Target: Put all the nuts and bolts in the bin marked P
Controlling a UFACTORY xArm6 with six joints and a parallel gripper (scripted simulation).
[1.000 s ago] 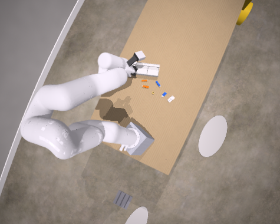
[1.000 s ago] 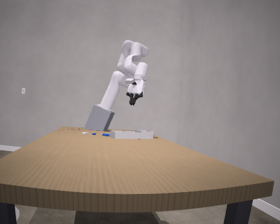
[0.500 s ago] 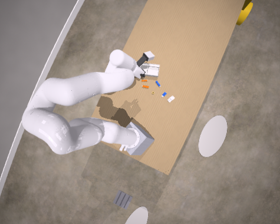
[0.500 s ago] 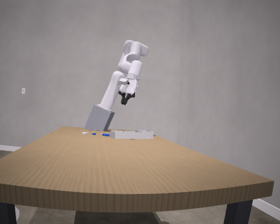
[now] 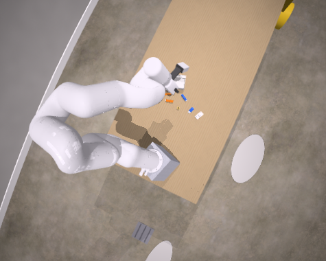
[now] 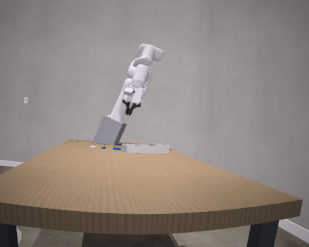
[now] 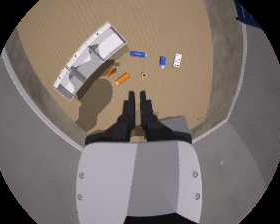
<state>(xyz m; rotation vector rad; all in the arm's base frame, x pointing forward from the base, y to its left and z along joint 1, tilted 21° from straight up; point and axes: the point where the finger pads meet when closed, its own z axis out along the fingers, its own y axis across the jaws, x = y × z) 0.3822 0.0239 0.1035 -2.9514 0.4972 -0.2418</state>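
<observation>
The bin is 20 cm below my hand, 10 cm to the left of it and 8 cm ahead of it. Also, from my hand: long blue stick 21 cm below, 6 cm to the right, 3 cm ahead; then blue usb stick 22 cm below, 13 cm to the right, 3 cm behind; then brass-coloured fastener 22 cm below, 5 cm to the right, 5 cm behind.
</observation>
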